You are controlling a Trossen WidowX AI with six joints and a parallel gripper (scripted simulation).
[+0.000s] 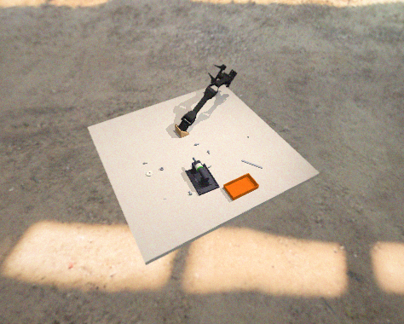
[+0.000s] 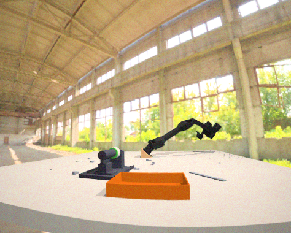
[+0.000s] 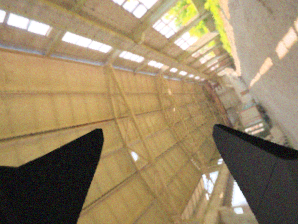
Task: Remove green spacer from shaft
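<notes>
My gripper tip is now 74 cm short of the grey shaft, 66 cm to the left of it and 15 cm above it. From my gripper tip the other things lie so: white spacer (75 cm ahead, 66 cm to the right, 15 cm below); then green spacer (78 cm ahead, 67 cm to the right, 15 cm below); then thin grey rod (90 cm ahead, 30 cm to the right, 23 cm below).
</notes>
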